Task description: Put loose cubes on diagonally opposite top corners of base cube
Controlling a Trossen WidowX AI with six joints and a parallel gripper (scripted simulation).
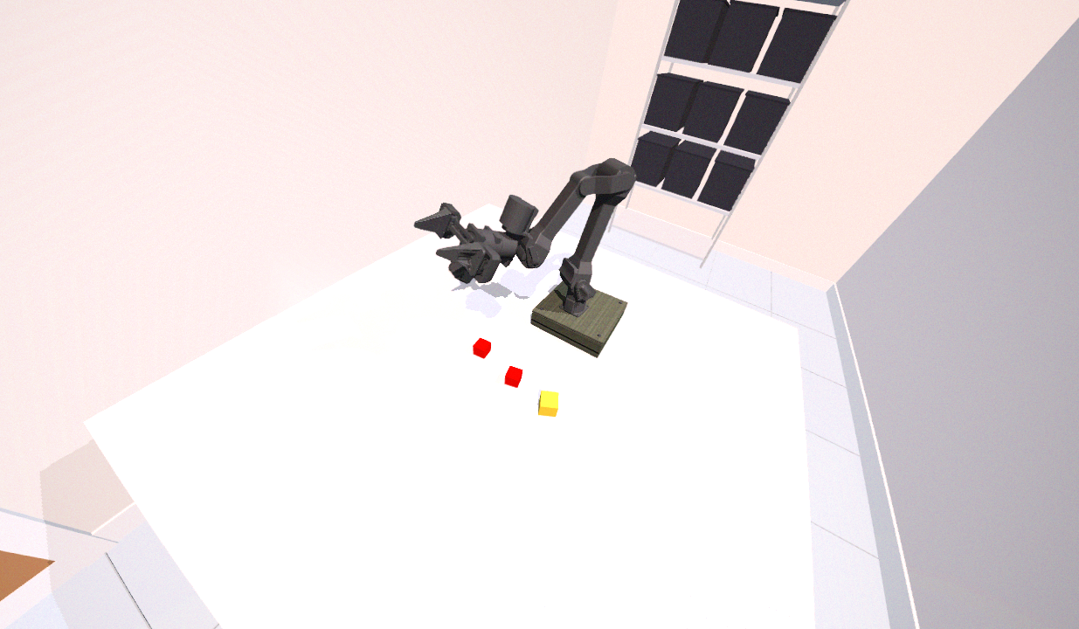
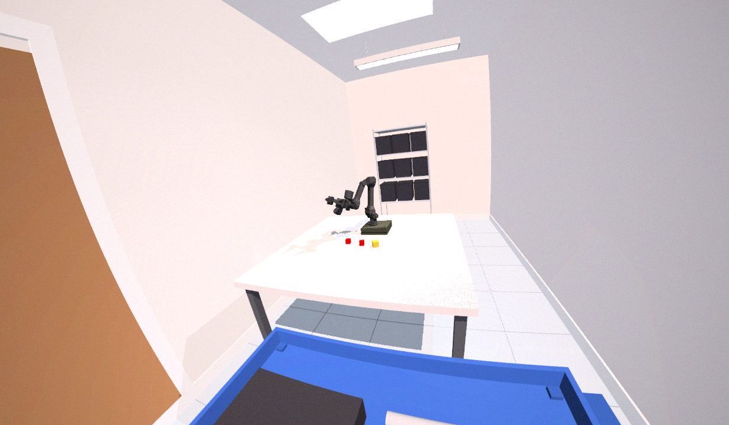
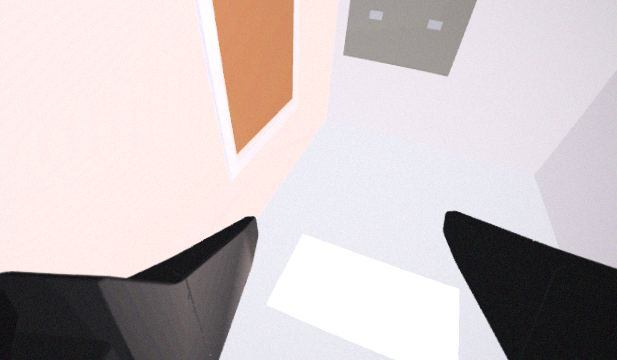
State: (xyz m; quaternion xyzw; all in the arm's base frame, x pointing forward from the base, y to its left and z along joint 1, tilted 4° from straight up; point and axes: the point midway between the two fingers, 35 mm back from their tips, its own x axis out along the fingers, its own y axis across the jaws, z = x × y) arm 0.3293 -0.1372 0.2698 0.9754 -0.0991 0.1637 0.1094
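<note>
Now: gripper tip 80 mm past the red cube, 50 mm to the right of it and 330 mm above it. From my gripper tip the other things lie so: yellow cube: 70 mm behind, 270 mm to the left, 330 mm below.
</note>
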